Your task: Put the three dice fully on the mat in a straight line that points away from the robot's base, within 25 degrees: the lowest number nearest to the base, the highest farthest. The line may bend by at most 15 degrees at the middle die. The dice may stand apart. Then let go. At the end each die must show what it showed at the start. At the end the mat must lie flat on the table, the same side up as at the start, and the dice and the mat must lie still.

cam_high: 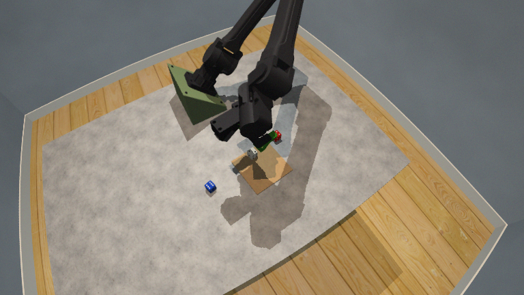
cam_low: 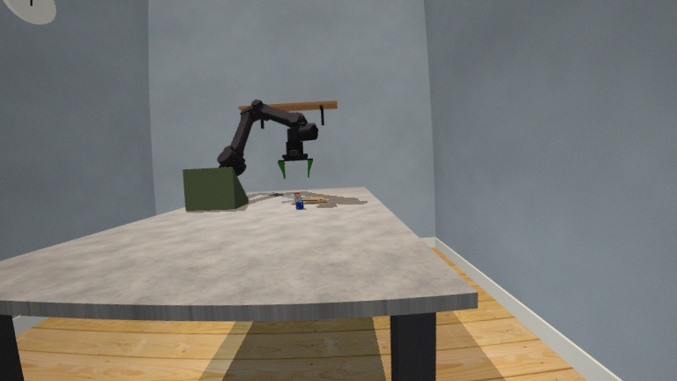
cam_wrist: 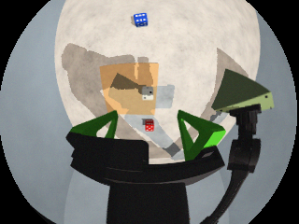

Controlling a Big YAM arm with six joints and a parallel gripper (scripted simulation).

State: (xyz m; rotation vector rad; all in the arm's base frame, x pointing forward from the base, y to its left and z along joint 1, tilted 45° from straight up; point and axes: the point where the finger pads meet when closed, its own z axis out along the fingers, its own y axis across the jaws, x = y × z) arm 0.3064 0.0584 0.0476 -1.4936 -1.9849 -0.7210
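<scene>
Now: the red die 3 cm behind my hand, 10 cm to the left of it and 9 cm below it. From my hand the other things lie so: tan mat (5 cm ahead, 1 cm to the left, 10 cm below); then white die (9 cm below); then blue die (5 cm ahead, 16 cm to the right, 9 cm below).
</scene>
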